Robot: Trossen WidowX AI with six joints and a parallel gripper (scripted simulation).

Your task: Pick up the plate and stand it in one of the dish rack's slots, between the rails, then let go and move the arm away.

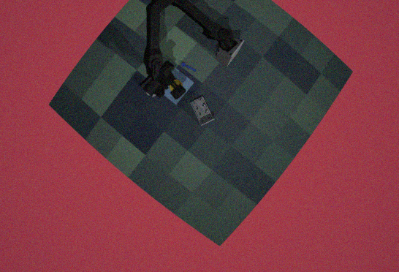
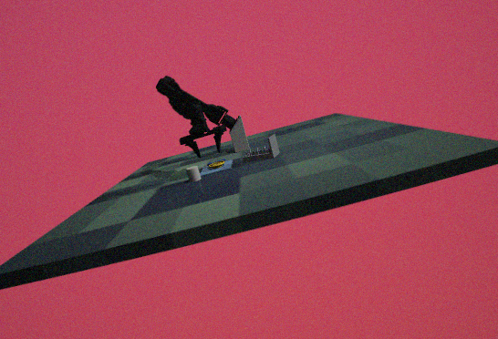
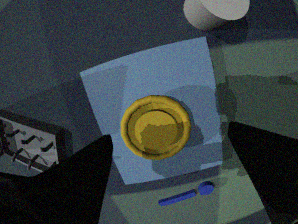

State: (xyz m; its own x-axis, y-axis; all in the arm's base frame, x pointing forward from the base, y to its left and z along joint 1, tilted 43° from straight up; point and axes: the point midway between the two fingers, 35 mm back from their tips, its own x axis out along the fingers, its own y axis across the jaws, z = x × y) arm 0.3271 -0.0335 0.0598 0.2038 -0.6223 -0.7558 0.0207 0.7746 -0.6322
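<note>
The yellow plate is 20 mm behind my gripper tip, 10 mm to the left of it and 50 mm below it. From my gripper tip the other things lie so: grey dish rack 30 mm behind, 200 mm to the left, 40 mm below; pale blue mat 20 mm behind, 10 mm to the left, 60 mm below; white cup 100 mm ahead, 50 mm to the right, 40 mm below.
</note>
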